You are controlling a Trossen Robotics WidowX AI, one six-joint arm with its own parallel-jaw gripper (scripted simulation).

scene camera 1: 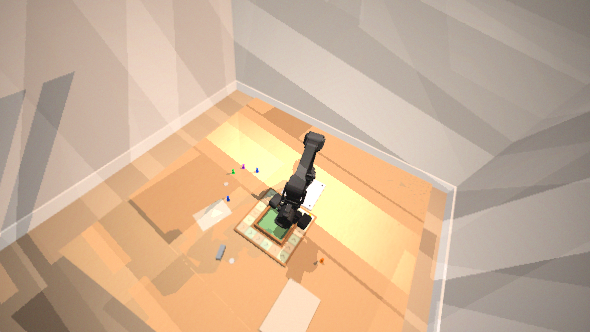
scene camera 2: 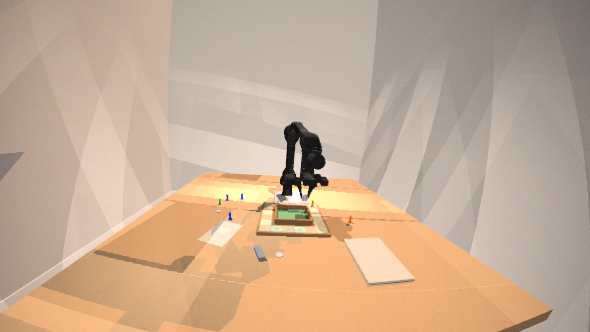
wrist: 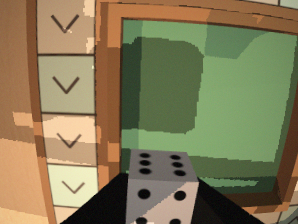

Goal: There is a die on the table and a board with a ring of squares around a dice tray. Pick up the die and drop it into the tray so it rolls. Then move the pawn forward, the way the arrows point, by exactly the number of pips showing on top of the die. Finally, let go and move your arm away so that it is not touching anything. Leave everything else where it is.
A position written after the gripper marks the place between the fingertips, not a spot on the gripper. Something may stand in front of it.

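Gripper [wrist: 157, 184] holding a white die. Green dice tray [wrist: 216, 93] also visible.
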